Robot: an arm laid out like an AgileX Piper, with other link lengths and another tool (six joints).
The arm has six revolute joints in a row. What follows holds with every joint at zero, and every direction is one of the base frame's. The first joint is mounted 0.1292 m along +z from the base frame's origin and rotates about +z. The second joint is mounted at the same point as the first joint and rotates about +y. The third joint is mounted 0.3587 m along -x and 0.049 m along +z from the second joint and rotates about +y. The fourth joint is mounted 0.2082 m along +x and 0.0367 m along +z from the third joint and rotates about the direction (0.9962, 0, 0.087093). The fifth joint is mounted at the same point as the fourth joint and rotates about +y. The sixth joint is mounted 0.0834 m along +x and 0.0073 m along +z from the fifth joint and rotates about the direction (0.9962, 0, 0.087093). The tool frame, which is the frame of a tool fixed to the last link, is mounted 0.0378 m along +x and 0.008 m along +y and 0.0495 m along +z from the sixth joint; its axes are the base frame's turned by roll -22.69, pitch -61.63 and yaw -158.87 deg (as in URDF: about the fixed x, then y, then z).
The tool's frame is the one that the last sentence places.
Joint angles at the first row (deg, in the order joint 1, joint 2, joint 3, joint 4, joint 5, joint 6):
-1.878 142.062 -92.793 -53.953 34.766 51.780
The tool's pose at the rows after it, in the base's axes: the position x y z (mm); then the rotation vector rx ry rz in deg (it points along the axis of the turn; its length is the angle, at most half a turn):
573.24 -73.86 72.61 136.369 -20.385 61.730
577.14 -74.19 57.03 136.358 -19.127 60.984
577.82 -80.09 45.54 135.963 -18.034 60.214
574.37 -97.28 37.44 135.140 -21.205 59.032
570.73 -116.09 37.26 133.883 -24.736 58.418
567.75 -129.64 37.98 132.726 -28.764 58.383
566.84 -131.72 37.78 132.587 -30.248 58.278
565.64 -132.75 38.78 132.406 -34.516 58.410
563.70 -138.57 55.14 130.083 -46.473 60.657
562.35 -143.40 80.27 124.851 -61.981 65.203
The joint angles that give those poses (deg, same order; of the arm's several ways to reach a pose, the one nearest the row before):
-1.878 145.601 -96.014 -56.640 35.076 53.637
-1.878 147.888 -97.579 -57.546 35.181 53.719
-2.448 149.409 -98.164 -59.223 35.102 54.243
-4.047 150.338 -98.226 -59.712 35.102 55.971
-5.811 150.425 -98.225 -59.919 35.237 57.378
-7.047 150.423 -98.223 -59.797 35.186 59.337
-7.223 150.424 -98.223 -59.252 35.187 59.810
-7.248 150.261 -98.286 -57.257 35.081 61.107
-7.555 148.517 -98.283 -53.364 34.643 65.951
-7.555 146.077 -98.284 -50.983 33.633 75.225

